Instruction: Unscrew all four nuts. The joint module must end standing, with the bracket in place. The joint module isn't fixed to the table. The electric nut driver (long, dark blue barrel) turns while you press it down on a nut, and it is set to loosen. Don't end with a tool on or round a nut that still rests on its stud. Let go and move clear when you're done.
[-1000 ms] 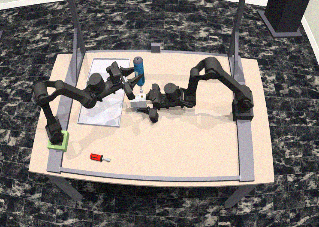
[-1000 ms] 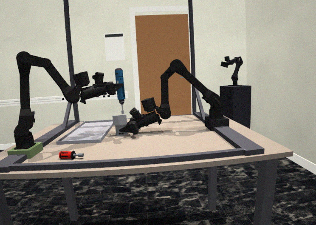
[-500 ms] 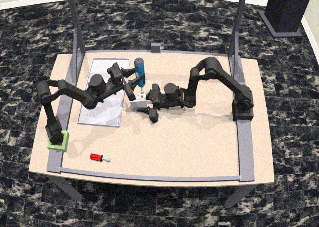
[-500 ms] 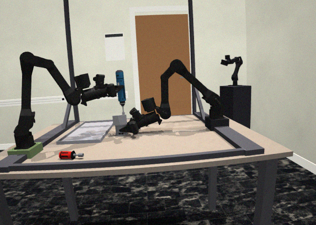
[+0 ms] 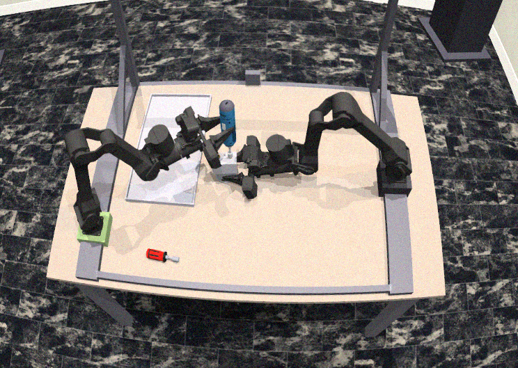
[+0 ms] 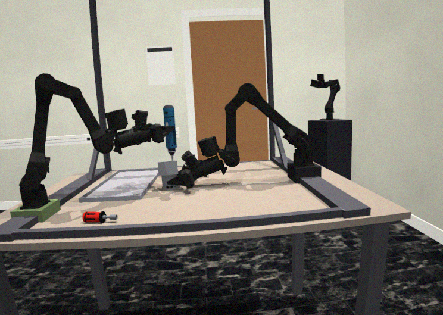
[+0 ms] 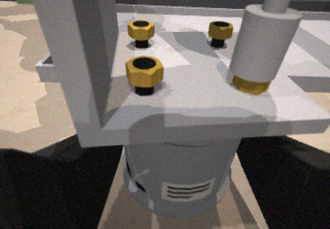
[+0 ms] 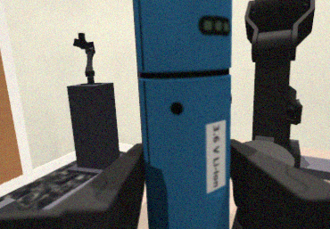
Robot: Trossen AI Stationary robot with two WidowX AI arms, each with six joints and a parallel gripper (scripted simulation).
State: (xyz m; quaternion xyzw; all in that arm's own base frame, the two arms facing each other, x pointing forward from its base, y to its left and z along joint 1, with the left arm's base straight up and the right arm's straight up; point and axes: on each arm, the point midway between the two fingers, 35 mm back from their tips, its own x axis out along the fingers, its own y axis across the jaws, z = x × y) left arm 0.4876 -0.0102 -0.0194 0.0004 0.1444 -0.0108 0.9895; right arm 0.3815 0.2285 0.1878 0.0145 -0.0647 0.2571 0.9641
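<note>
Now: left hand 10 mm past the joint module and 30 mm to the left of it. The rest, counted from my left hand: grey bracket: 10 mm behind, 30 mm to the right, 40 mm above; then nut: 20 mm behind, 10 mm to the right, 30 mm above; then socket: 20 mm behind, 10 mm to the right, 50 mm above.
</note>
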